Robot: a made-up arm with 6 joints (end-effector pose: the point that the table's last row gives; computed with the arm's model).
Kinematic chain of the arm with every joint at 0, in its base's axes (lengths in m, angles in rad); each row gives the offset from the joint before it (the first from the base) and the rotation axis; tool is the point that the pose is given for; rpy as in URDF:
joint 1: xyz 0 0 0.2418 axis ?
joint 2: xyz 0 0 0 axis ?
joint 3: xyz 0.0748 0 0.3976 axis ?
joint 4: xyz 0.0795 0 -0.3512 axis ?
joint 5: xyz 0 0 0 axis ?
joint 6: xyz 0.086 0 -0.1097 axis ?
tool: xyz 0 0 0 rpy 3.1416 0 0
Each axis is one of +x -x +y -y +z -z.
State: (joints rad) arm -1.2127 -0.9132 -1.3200 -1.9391 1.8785 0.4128
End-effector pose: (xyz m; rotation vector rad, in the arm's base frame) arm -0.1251 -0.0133 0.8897 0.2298 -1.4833 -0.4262
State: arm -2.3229 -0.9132 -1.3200 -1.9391 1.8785 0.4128
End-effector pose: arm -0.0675 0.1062 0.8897 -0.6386 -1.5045 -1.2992
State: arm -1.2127 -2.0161 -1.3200 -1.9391 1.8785 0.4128
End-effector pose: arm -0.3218 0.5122 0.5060 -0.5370 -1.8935 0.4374
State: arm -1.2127 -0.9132 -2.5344 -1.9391 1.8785 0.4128
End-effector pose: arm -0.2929 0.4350 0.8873 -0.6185 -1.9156 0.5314
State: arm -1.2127 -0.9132 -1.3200 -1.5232 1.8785 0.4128
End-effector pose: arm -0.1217 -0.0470 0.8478 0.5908 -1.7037 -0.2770
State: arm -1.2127 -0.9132 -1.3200 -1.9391 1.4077 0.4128
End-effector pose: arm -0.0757 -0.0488 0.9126 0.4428 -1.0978 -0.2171
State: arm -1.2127 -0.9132 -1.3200 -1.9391 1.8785 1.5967
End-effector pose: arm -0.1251 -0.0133 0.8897 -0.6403 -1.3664 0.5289
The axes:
joint 1: +z
joint 2: +y
joint 3: +y
joint 4: -z
joint 5: +y
joint 6: -z

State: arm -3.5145 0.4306 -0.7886 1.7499 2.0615 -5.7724
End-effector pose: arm -0.4802 0.0428 0.2568 1.0158 0.6342 -1.6303
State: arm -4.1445 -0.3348 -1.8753 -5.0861 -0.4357 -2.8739
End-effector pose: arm -0.0090 0.2292 0.9893 -0.1403 -1.1886 -2.6430
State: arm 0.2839 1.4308 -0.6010 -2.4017 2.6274 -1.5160
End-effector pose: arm 0.3144 0.0013 -0.1068 -1.2458 0.8043 -1.8129
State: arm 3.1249 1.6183 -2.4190 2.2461 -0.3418 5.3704
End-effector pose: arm -0.7017 0.1037 -0.1440 -1.6803 -1.8797 0.2079
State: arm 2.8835 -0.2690 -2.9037 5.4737 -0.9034 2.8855
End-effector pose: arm 0.1870 -0.1537 0.9909 0.9781 -0.3941 1.6612
